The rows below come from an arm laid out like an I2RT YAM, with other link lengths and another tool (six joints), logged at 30 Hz.
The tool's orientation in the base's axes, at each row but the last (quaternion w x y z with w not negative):
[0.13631 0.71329 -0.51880 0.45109]
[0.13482 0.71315 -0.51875 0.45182]
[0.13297 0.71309 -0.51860 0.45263]
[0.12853 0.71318 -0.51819 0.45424]
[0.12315 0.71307 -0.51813 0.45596]
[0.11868 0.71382 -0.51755 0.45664]
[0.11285 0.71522 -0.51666 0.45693]
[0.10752 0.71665 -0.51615 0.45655]
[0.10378 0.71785 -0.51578 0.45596]
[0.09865 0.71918 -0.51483 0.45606]
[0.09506 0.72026 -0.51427 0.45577]
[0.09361 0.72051 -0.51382 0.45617]
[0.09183 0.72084 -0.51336 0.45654]
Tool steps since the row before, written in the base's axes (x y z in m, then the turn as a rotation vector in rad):
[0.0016 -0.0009 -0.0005 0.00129 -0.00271 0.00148]
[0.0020 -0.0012 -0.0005 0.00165 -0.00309 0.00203]
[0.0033 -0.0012 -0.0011 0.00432 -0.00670 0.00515]
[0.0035 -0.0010 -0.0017 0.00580 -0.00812 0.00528]
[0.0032 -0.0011 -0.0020 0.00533 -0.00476 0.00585]
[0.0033 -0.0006 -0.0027 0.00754 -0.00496 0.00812]
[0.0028 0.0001 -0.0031 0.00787 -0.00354 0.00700]
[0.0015 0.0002 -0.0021 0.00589 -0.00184 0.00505]
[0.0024 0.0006 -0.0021 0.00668 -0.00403 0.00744]
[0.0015 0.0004 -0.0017 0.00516 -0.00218 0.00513]
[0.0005 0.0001 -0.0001 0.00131 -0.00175 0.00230]
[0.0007 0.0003 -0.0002 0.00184 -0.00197 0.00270]
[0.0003 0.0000 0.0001 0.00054 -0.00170 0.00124]
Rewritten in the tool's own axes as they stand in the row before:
[0.0003 -0.0009 0.0017 0.00290 -0.00037 0.00162]
[0.0005 -0.0011 0.0021 0.00359 -0.00067 0.00175]
[0.0001 -0.0020 0.0031 0.00841 -0.00230 0.00375]
[-0.0005 -0.0021 0.0034 0.00947 -0.00299 0.00537]
[-0.0007 -0.0017 0.0035 0.00779 -0.00421 0.00263]
[-0.0016 -0.0017 0.0036 0.00977 -0.00669 0.00267]
[-0.0023 -0.0014 0.0032 0.00802 -0.00724 0.00257]
[-0.0017 -0.0007 0.0019 0.00534 -0.00572 0.00152]
[-0.0019 -0.0016 0.0021 0.00862 -0.00617 0.00197]
[-0.0015 -0.0009 0.0015 0.00558 -0.00498 0.00130]
[-0.0001 -0.0004 0.0003 0.00295 -0.00105 0.00049]
[-0.0003 -0.0006 0.0003 0.00343 -0.00153 0.00069]
[0.0001 -0.0003 0.0001 0.00208 -0.00009 0.00062]

